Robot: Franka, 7 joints.
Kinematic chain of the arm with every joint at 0, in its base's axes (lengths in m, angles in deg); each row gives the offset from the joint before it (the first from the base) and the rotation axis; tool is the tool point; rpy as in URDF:
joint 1: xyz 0 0 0.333 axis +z
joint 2: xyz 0 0 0 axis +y
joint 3: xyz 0 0 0.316 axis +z
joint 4: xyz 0.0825 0 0 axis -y
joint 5: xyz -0.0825 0 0.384 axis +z
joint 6: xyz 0 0 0 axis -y
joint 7: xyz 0.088 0 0 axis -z
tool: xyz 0 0 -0.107 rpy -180 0 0
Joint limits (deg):
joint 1: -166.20..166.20
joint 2: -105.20..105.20
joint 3: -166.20..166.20
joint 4: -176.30..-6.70
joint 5: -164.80..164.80
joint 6: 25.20..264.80
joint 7: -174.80..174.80
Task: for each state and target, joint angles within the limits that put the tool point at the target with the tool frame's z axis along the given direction. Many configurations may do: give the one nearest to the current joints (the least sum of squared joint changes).
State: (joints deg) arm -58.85 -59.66 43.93 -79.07 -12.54 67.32 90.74
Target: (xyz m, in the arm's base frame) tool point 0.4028 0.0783 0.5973 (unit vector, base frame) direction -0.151 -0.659 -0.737
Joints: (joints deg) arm -59.04 -47.72 54.36 -117.69 -5.54 87.06 90.74
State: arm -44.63 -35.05 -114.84 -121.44 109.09 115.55 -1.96
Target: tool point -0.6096 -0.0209 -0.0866 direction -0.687 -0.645 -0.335
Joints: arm -27.66 -78.78 -148.86 -85.31 107.07 144.07 -1.96
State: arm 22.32 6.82 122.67 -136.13 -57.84 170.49 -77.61
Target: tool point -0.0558 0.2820 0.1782 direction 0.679 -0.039 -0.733
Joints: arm -6.01 8.10 110.31 -164.70 -61.76 123.00 -77.61
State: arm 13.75 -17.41 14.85 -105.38 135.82 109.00 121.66
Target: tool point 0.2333 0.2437 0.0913 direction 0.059 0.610 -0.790
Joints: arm 29.60 22.95 16.76 -148.68 138.35 153.41 121.66
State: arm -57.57 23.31 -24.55 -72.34 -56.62 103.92 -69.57
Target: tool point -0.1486 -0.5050 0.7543 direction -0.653 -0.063 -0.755
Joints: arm -64.72 -4.56 -31.78 -81.29 -42.30 88.49 -69.57
